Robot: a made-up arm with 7 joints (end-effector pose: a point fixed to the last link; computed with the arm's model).
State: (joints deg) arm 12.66 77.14 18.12 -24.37 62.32 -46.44 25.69
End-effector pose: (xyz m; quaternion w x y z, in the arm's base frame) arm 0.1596 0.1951 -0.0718 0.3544 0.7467 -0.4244 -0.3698
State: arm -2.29 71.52 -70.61 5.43 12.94 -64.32 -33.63
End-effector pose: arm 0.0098 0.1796 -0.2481 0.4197 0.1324 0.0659 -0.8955
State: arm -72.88 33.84 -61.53 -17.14 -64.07 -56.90 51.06
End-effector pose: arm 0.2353 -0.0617 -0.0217 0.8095 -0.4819 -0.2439 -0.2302
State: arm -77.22 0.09 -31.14 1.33 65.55 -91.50 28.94
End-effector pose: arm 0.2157 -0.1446 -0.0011 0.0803 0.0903 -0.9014 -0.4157
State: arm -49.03 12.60 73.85 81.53 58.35 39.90 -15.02
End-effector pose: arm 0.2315 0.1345 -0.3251 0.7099 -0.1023 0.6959 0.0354
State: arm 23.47 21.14 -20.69 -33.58 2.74 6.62 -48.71
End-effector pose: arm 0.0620 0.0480 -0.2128 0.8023 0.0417 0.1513 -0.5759
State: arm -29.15 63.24 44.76 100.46 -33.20 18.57 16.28
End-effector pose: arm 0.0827 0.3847 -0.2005 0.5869 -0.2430 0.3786 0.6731
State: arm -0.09 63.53 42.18 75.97 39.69 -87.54 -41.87
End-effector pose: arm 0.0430 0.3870 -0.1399 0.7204 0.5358 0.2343 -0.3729
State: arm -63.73 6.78 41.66 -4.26 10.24 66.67 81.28
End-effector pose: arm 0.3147 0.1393 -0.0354 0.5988 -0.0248 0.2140 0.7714
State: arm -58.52 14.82 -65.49 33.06 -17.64 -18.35 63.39
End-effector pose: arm 0.2800 -0.0916 -0.2069 0.9665 0.1481 -0.2097 -0.0017
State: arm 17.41 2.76 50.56 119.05 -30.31 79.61 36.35
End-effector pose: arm -0.2136 -0.0245 -0.2673 0.4015 0.3969 -0.8220 -0.0752
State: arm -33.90 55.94 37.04 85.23 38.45 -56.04 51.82
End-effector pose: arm 0.1740 0.3582 -0.1720 0.7351 0.4401 -0.1492 0.4937
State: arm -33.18 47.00 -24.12 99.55 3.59 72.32 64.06
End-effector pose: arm 0.0790 0.3304 -0.2338 0.0927 -0.6803 -0.6043 -0.4042
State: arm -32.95 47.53 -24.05 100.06 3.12 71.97 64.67
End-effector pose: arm 0.0757 0.3328 -0.2314 0.0991 -0.6789 -0.6034 -0.4064
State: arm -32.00 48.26 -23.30 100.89 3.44 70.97 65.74
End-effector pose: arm 0.0676 0.3367 -0.2287 0.1101 -0.6824 -0.5987 -0.4047
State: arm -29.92 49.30 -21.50 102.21 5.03 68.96 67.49
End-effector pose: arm 0.0520 0.3426 -0.2249 0.1281 -0.6935 -0.5880 -0.3960
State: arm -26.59 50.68 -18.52 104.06 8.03 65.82 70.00
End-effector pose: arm 0.0283 0.3498 -0.2192 0.1521 -0.7128 -0.5708 -0.3782
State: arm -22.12 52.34 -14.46 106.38 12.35 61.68 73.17
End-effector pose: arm -0.0022 0.3572 -0.2106 0.1788 -0.7386 -0.5480 -0.3495
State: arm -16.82 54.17 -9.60 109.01 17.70 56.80 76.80
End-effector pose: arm -0.0366 0.3631 -0.1984 0.2031 -0.7683 -0.5216 -0.3105
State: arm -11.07 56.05 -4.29 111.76 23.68 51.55 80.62
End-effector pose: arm -0.0716 0.3666 -0.1829 0.2204 -0.7980 -0.4948 -0.2642
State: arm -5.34 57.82 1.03 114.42 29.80 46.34 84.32
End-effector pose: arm -0.1040 0.3673 -0.1657 0.2281 -0.8246 -0.4706 -0.2158
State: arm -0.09 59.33 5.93 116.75 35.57 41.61 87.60
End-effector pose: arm -0.1311 0.3659 -0.1489 0.2266 -0.8462 -0.4511 -0.1707
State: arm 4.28 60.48 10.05 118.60 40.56 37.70 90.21
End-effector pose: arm -0.1519 0.3632 -0.1347 0.2189 -0.8619 -0.4374 -0.1334
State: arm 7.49 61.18 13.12 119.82 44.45 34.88 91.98
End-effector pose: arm -0.1662 0.3605 -0.1247 0.2086 -0.8724 -0.4291 -0.1059
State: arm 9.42 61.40 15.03 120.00 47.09 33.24 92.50
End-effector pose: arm -0.1735 0.3592 -0.1203 0.1974 -0.8784 -0.4258 -0.0909
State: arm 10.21 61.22 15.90 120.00 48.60 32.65 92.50
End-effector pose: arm -0.1769 0.3580 -0.1200 0.1896 -0.8808 -0.4260 -0.0817
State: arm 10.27 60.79 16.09 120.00 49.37 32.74 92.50
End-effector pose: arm -0.1779 0.3567 -0.1221 0.1850 -0.8822 -0.4265 -0.0750
